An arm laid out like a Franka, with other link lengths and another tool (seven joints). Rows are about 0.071 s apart.
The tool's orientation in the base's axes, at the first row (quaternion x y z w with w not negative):
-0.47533, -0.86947, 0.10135, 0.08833
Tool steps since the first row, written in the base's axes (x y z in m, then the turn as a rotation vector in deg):
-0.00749, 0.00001, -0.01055, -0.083, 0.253, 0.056
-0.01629, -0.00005, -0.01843, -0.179, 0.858, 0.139
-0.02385, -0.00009, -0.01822, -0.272, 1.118, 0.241
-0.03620, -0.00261, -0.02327, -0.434, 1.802, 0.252
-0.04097, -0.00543, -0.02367, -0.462, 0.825, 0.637
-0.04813, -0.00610, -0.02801, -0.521, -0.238, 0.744
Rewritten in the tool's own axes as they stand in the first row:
0.00339, -0.00331, 0.01204, 0.261, 0.052, -0.057
0.00758, -0.00840, 0.02184, 0.828, 0.272, -0.168
0.01158, -0.01459, 0.02353, 1.103, 0.307, -0.267
0.01574, -0.02460, 0.03172, 1.767, 0.534, -0.301
0.01588, -0.02984, 0.03356, 0.979, -0.104, -0.575
0.01887, -0.03485, 0.03959, 0.119, -0.740, -0.565

